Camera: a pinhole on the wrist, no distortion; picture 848 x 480 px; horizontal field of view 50.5 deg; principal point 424.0 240.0 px. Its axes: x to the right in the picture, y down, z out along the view. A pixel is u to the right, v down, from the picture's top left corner.
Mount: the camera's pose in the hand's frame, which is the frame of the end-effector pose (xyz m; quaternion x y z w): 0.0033 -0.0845 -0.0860 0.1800 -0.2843 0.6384 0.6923
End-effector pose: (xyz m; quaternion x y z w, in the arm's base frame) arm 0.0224 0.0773 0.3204 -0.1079 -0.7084 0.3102 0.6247
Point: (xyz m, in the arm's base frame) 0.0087 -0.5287 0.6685
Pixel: outside the picture
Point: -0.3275 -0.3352 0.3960
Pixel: 713 254
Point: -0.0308 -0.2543 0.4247
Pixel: 343 327
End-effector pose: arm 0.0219 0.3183 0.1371 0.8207 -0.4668 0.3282 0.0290
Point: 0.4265 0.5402 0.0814
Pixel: 190 214
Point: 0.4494 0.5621 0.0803
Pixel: 161 225
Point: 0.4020 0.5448 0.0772
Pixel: 196 252
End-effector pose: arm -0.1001 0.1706 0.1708 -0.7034 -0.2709 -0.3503 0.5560
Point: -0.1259 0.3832 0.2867
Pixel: outside the picture
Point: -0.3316 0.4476 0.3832
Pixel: 317 36
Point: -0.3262 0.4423 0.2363
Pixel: 506 321
